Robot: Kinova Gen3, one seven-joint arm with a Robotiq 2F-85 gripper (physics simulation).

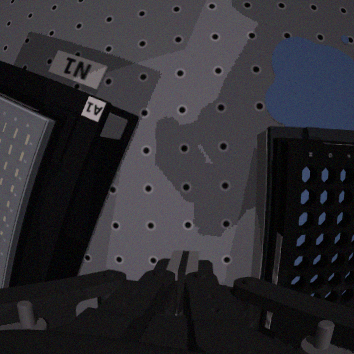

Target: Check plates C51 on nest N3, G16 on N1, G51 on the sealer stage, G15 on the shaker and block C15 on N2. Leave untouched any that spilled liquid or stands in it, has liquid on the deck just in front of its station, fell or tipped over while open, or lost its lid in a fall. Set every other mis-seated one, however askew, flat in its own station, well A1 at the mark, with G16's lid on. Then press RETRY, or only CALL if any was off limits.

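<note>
Plate G16 (17, 150), pale with small yellowish wells, shows partly at the left on nest N1 (75, 185). A wide dark strip of nest lies between its right edge and the nest's right edge. The A1 mark (93, 108) is at the nest's upper right corner. Whether a lid is on is unclear. A black plate (292, 150) with blue wells shows partly at the right in a dark station (262, 175); its name does not show. Blue liquid (310, 85) lies on the deck against that station's upper edge. My gripper (185, 267) is shut and empty, between the two stations.
The N1 label (77, 69) lies on the deck beyond the nest. The perforated deck (200, 95) runs between the two stations, with shadows across it. A small blue drop (345, 39) lies at the upper right. N2, N3, the sealer, the shaker and the buttons do not show.
</note>
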